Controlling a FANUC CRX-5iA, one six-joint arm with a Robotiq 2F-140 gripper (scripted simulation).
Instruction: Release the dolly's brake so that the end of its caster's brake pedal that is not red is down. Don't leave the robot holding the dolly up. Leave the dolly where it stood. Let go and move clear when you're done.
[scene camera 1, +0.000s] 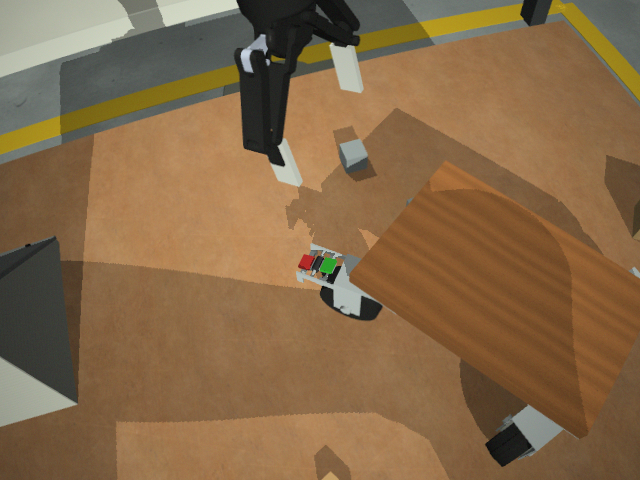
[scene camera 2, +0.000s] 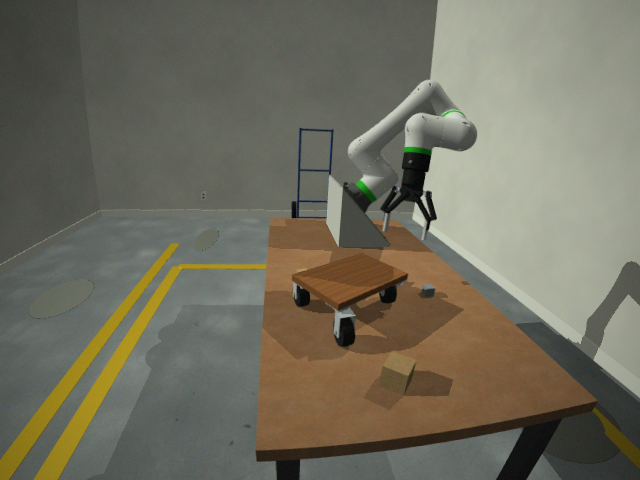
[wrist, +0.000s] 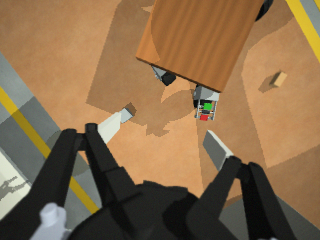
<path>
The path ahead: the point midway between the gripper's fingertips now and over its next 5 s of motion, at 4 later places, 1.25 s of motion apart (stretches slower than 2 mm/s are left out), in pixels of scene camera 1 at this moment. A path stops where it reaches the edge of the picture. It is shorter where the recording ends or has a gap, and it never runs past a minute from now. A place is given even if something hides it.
My gripper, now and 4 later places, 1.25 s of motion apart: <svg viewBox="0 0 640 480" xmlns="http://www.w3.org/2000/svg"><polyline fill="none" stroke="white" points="323,132 328,195 325,234 327,257 327,264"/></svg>
</path>
